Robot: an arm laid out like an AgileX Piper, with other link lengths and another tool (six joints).
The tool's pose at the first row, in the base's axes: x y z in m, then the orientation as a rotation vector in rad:
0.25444 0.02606 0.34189 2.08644 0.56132 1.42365
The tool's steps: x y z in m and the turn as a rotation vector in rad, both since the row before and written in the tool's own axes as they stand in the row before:
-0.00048 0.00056 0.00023 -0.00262 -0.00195 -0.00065
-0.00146 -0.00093 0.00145 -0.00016 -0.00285 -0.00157
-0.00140 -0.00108 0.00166 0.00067 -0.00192 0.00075
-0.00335 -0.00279 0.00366 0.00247 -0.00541 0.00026
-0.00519 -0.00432 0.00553 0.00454 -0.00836 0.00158
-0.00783 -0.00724 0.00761 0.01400 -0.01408 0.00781
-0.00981 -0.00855 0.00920 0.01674 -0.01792 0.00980
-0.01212 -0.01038 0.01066 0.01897 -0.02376 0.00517
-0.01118 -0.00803 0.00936 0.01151 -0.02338 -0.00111
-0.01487 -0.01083 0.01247 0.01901 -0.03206 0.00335
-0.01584 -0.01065 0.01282 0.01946 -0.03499 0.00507
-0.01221 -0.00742 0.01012 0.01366 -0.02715 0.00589
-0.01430 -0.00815 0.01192 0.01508 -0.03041 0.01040
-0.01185 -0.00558 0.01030 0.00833 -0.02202 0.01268
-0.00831 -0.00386 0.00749 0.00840 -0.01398 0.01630
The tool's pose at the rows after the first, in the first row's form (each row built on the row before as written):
0.25450 0.02529 0.34185 2.08521 0.55902 1.42111
0.25531 0.02480 0.33980 2.08592 0.55927 1.41705
0.25632 0.02442 0.33763 2.08801 0.55832 1.41532
0.25844 0.02373 0.33239 2.09331 0.55792 1.40941
0.26155 0.02269 0.32430 2.10270 0.55674 1.40090
0.26542 0.02185 0.31181 2.12632 0.55483 1.38928
0.26970 0.02064 0.29651 2.15538 0.55158 1.37412
0.27394 0.01941 0.27783 2.18682 0.55244 1.34942
0.27704 0.01733 0.26161 2.20835 0.55388 1.32154
0.28061 0.01470 0.23983 2.24274 0.55318 1.28532
0.28325 0.01147 0.21722 2.27945 0.54975 1.24583
0.28489 0.00846 0.20005 2.30741 0.54376 1.21567
0.28634 0.00464 0.18014 2.34018 0.53256 1.18317
0.28750 0.00062 0.16401 2.36418 0.51674 1.16164
0.28828 -0.00218 0.15254 2.38619 0.49946 1.15144

